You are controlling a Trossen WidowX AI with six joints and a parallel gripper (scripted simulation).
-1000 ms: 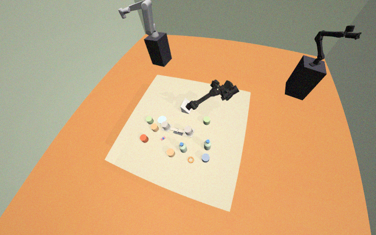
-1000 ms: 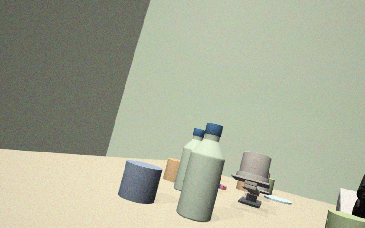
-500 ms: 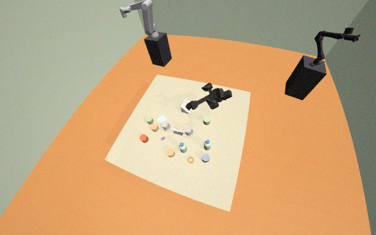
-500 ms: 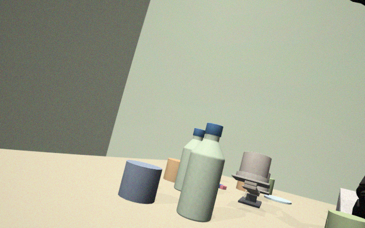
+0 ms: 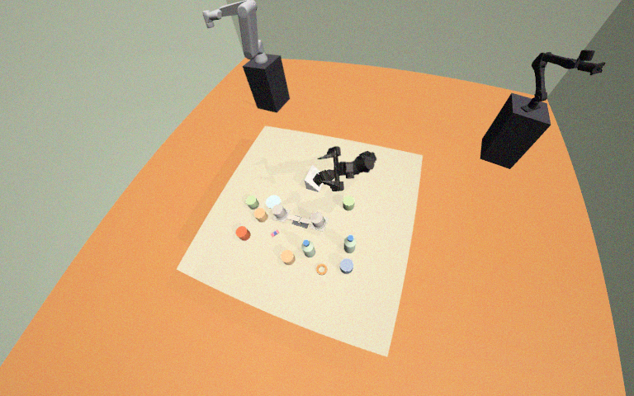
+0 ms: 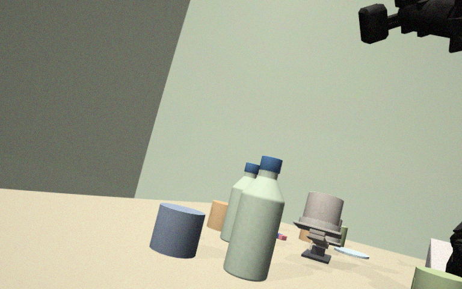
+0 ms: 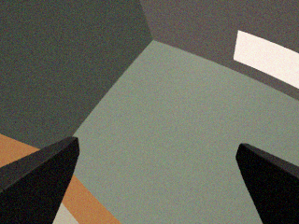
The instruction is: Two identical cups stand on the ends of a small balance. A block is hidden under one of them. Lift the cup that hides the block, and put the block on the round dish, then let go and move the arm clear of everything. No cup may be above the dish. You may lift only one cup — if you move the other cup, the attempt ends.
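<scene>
Now: the grey cup 47 cm below my gripper tip, 30 cm to the right of it and 7 cm ahead of it. From my gripper tip the other things lie so: balance 50 cm below, 15 cm to the right, 6 cm ahead; mint-green block 49 cm below, 28 cm to the right, 7 cm ahead; balance beam 49 cm below, 15 cm to the right, 6 cm ahead.
</scene>
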